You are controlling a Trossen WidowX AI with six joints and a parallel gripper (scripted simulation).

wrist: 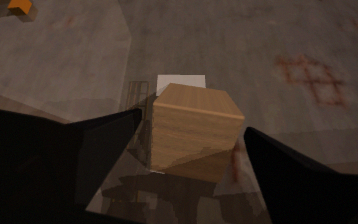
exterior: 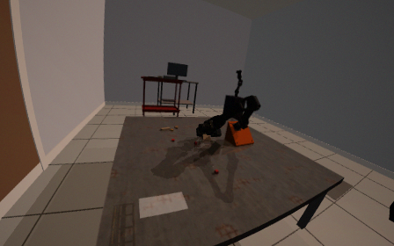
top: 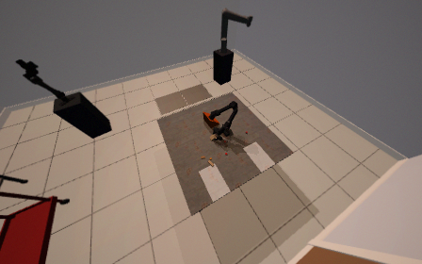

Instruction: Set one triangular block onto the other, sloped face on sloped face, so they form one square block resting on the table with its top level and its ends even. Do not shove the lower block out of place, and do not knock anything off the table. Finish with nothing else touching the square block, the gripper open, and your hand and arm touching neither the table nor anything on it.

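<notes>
Right now my gripper tip is 1 cm below the light wooden triangular block. Round my gripper tip: small tan wooden piece 26 cm ahead, 22 cm to the right; small orange piece 21 cm ahead, 19 cm to the right, 1 cm below.
</notes>
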